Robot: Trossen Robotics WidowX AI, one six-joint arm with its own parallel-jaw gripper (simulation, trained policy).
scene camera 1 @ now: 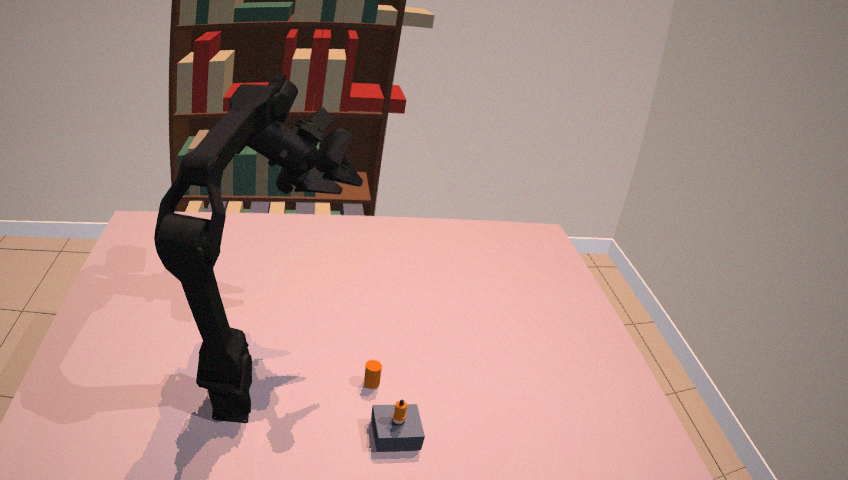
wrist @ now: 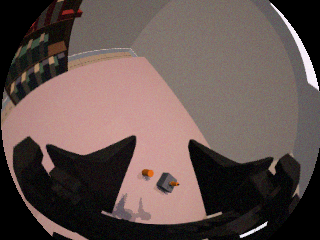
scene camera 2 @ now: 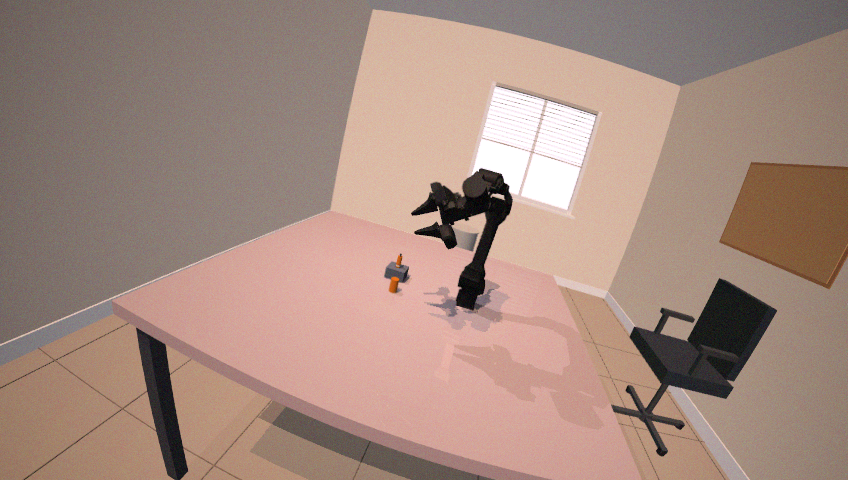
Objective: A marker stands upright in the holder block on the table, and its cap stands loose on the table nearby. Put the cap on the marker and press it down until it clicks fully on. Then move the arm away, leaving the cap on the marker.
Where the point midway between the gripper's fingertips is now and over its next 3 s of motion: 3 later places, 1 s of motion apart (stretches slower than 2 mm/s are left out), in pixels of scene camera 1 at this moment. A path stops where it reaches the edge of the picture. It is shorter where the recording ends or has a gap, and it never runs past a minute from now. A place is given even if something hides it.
The gripper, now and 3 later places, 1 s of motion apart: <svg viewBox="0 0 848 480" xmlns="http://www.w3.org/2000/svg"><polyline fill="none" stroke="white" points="351,187 362,228 373,265 381,296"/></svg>
